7 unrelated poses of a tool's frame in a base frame.
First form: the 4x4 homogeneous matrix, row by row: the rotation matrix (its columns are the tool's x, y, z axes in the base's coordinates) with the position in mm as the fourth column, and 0 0 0 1 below. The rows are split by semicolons.
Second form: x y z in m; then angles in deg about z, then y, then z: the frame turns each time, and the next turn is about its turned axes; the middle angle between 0 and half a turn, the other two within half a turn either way. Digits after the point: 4 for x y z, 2 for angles.
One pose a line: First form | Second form
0.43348 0.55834 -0.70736 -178.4; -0.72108 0.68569 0.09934 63.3; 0.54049 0.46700 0.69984 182.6; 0 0 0 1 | -0.1784 0.0633 0.1826 172.01 45.59 139.17
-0.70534 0.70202 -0.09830 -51.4; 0.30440 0.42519 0.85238 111.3; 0.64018 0.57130 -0.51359 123.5; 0 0 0 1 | -0.0514 0.1113 0.1235 96.58 120.90 138.25
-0.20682 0.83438 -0.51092 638.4; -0.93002 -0.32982 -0.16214 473.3; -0.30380 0.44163 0.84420 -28.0; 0 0 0 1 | 0.6384 0.4733 -0.0280 -162.39 32.41 55.48
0.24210 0.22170 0.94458 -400.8; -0.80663 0.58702 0.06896 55.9; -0.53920 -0.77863 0.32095 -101.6; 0 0 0 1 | -0.4008 0.0559 -0.1016 4.18 71.28 -55.30
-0.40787 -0.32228 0.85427 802.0; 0.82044 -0.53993 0.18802 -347.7; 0.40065 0.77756 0.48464 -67.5; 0 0 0 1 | 0.8020 -0.3477 -0.0675 12.41 61.01 117.26
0.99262 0.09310 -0.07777 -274.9; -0.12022 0.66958 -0.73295 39.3; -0.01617 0.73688 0.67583 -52.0; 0 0 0 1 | -0.2749 0.0393 -0.0520 -96.06 47.48 88.74
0.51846 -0.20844 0.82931 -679.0; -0.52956 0.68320 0.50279 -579.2; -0.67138 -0.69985 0.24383 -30.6; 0 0 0 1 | -0.6790 -0.5792 -0.0306 31.23 75.89 -46.19
